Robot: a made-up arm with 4 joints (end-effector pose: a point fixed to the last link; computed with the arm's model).
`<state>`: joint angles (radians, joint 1 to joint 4).
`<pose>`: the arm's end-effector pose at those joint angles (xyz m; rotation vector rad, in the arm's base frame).
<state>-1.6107 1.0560 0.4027 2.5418</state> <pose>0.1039 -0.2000 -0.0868 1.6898 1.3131 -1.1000</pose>
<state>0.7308 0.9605 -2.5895 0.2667</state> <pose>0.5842 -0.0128 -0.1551 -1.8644 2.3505 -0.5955</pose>
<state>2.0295 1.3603 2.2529 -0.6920</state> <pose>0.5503 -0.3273 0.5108 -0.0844 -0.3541 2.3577</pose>
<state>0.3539 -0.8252 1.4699 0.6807</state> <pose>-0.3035 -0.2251 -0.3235 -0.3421 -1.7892 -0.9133</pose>
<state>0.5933 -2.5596 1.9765 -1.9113</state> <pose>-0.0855 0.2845 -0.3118 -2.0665 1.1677 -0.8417</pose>
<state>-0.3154 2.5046 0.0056 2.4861</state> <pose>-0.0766 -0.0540 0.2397 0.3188 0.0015 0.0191</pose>
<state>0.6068 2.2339 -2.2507 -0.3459</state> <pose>0.0781 0.4260 -0.2966 2.1618 -1.8541 -0.6986</pose>
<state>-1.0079 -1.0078 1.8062 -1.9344</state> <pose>-0.5716 -0.0457 -0.1812 -0.8740 -0.4238 0.4290</pose>
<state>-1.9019 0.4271 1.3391 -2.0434</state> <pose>0.0537 0.1561 -0.6235 -0.1213 -2.0462 0.1948</pose>
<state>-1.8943 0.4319 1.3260 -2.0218</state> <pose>0.0594 0.1530 -0.6273 -0.0983 -2.0548 0.2007</pose>
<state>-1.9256 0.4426 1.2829 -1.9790</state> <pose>0.0738 0.1741 -0.6273 -0.0141 -2.0807 0.1815</pose>
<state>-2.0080 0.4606 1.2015 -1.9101</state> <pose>0.0985 0.2275 -0.6178 0.1473 -2.1251 0.1302</pose>
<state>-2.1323 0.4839 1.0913 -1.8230</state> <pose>0.1293 0.3060 -0.5920 0.3649 -2.1783 0.0535</pose>
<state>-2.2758 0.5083 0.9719 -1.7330</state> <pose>0.1598 0.3917 -0.5478 0.5972 -2.2286 -0.0327</pose>
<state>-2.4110 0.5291 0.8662 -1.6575</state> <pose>0.1845 0.4650 -0.4943 0.7982 -2.2691 -0.1116</pose>
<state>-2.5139 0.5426 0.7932 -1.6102</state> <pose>0.2005 0.5145 -0.4471 0.9337 -2.2973 -0.1724</pose>
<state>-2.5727 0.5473 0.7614 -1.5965</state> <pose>0.2074 0.5396 -0.4181 0.9915 -2.3129 -0.2118</pose>
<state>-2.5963 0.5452 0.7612 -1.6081</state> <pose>0.2078 0.5480 -0.4063 0.9912 -2.3186 -0.2344</pose>
